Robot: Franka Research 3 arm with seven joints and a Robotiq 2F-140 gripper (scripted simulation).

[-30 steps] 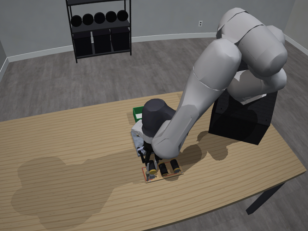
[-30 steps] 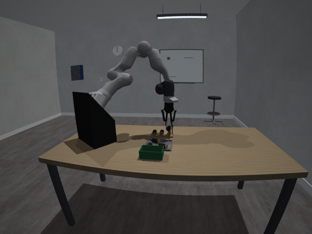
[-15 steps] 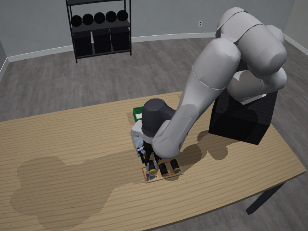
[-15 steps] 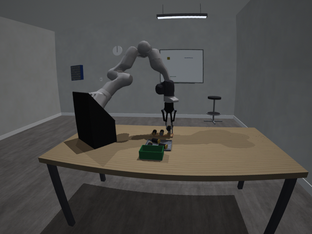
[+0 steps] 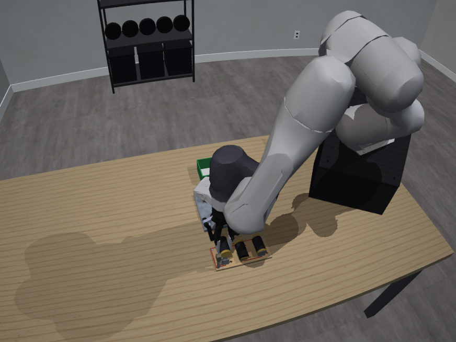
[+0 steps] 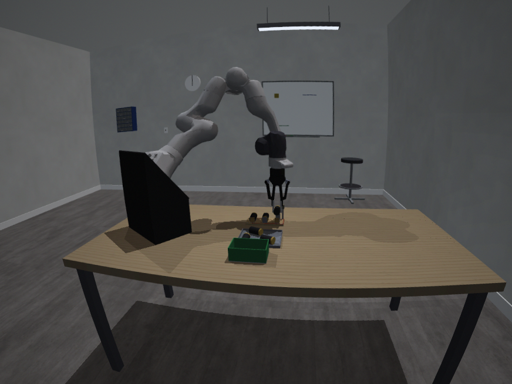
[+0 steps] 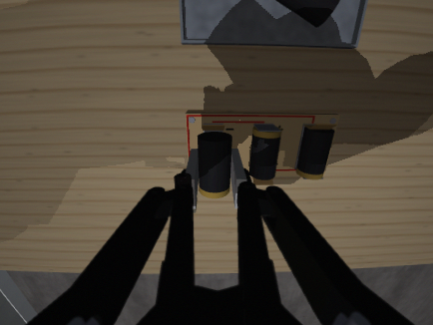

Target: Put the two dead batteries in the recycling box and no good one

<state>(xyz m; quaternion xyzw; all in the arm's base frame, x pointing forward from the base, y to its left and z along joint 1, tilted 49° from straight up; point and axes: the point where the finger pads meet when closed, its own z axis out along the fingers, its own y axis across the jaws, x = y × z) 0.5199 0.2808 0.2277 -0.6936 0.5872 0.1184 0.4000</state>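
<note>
Right now my hand is 50 mm to the right of the bulb, 20 mm above it and 10 mm short of it. From my hand the other things lie so: grey tray (220 mm to the right, 90 mm below); wooden holder board (90 mm below, 60 mm behind, 10 mm to the right); thin post (60 mm below, 50 mm to the left, 10 mm ahead).
</note>
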